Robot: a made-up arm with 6 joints. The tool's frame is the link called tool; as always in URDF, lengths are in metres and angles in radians. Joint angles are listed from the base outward. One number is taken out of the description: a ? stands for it. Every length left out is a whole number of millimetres.
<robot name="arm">
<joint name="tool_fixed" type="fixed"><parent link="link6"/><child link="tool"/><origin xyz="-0.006 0.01 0" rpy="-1.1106 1.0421 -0.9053"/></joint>
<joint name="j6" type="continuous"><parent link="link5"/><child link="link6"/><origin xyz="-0.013 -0.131 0" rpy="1.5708 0 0"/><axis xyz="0 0 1"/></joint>
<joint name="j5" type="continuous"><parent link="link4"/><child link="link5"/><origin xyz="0.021 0.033 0" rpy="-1.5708 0 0"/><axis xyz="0 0 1"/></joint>
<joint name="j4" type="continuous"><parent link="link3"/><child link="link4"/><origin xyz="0.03 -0.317 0" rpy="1.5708 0 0"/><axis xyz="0 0 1"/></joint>
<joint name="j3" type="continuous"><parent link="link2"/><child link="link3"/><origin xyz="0.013 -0.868 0" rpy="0 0 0"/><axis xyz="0 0 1"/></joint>
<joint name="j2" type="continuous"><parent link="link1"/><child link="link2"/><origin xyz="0.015 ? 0" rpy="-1.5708 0 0"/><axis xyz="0 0 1"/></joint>
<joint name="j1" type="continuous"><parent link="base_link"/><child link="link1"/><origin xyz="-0.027 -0.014 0.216" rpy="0 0 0"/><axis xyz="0 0 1"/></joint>
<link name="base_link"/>
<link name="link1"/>
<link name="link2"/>
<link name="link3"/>
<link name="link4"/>
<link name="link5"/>
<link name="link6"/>
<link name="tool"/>
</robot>
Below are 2 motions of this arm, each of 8 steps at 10 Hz.
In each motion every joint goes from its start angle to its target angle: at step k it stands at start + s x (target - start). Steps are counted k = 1, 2, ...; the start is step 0. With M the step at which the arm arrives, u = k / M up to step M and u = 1 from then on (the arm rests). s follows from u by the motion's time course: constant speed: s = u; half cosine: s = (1 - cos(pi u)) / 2; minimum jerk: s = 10 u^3 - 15 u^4 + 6 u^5.
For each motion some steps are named. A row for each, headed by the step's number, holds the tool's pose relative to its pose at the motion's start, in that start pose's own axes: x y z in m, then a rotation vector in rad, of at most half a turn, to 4 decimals.
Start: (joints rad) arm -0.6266 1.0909 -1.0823 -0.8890 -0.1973 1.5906
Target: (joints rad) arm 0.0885 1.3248 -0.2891 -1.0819 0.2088 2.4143
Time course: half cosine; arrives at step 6
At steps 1, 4, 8:
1: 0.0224 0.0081 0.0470 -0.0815 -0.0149 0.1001
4: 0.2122 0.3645 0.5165 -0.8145 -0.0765 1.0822
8: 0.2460 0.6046 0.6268 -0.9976 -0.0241 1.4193

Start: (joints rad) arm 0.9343 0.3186 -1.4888 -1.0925 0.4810 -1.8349
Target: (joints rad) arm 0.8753 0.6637 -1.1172 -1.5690 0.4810 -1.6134
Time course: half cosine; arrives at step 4
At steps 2, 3, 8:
2: 0.0302 0.2004 -0.1374 0.2981 -0.0507 -0.1707
3: 0.0763 0.3574 -0.2086 0.5244 -0.0886 -0.2600
8: 0.1012 0.4247 -0.2309 0.6209 -0.1062 -0.2893

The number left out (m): 0.056
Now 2 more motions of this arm.
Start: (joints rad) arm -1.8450 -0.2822 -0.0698 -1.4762 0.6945 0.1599
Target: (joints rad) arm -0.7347 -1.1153 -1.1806 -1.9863 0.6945 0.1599
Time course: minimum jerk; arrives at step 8
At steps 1, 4, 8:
1: 0.0051 -0.0241 -0.0085 -0.0173 -0.0141 0.0242
4: 0.3227 -0.7303 0.1978 -0.5434 -0.0960 0.8865
8: 0.8812 -0.8195 0.9103 -0.9159 0.5375 1.8158

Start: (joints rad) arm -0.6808 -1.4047 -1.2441 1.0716 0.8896 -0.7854
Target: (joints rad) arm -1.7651 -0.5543 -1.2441 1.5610 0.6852 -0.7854
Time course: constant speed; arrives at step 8
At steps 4, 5, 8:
4: -0.1828 0.5437 0.4295 -0.7175 -0.1720 -0.3134
5: -0.1813 0.7121 0.4896 -0.8981 -0.1766 -0.3769
8: -0.0326 1.1914 0.5597 -1.4169 -0.0761 -0.5259

